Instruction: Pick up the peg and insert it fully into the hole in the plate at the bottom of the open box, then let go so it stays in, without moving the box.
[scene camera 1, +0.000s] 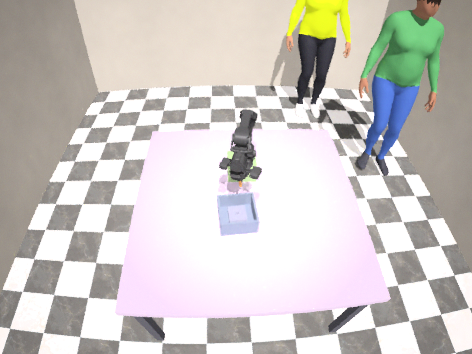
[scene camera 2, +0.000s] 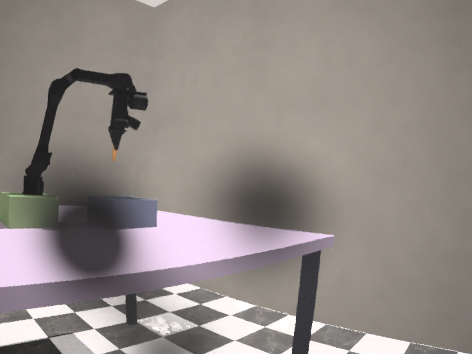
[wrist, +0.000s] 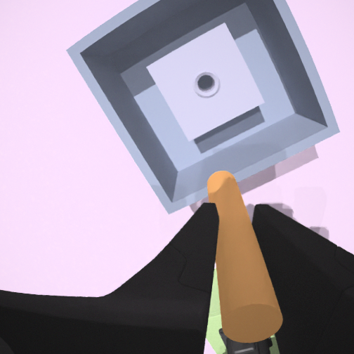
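Seen in the pictures: gripper, fingertip midpoint: (scene camera 1: 240, 180) (scene camera 2: 116, 150); arm's base at its link origin: (scene camera 2: 32, 194).
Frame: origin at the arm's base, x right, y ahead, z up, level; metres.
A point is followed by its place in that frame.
Note:
My gripper (wrist: 233, 215) (scene camera 2: 116, 148) @(x 0.047, y 0.300, z 0.170 m) is shut on the orange peg (wrist: 245, 270) (scene camera 2: 114, 155) @(x 0.051, y 0.293, z 0.151 m) (scene camera 1: 241, 184) @(x 0.040, y 0.302, z 0.147 m), which points down from the fingertips, nearly upright, well above the table. The open blue-grey box (scene camera 1: 239, 229) @(x 0.043, y 0.426, z -0.053 m) (scene camera 2: 137, 212) @(x 0.148, y 0.347, z -0.042 m) (wrist: 120, 135) stands on the table. In the wrist view it lies ahead of the peg's lower end, turned at an angle. The pale square plate (wrist: 175, 80) (scene camera 1: 231, 210) @(x 0.085, y 0.318, z -0.039 m) lies at the box's bottom, with a round dark hole (wrist: 205, 82) at its middle. The peg is outside the hole. The plate is hidden by the box walls in scene camera 2.
The arm stands on a green block (scene camera 2: 31, 211) @(x 0.115, y -0.028, z -0.045 m) (scene camera 1: 231, 175) behind the box. The lilac table (scene camera 1: 300, 260) @(x -0.260, y 0.580, z -0.096 m) (scene camera 2: 210, 245) @(x 0.490, y 0.378, z -0.097 m) carries both. Two people (scene camera 1: 320, 25) (scene camera 1: 405, 55) stand on the floor beyond the table. Dark blurred spots cover parts of scene camera 2, including part of the box.

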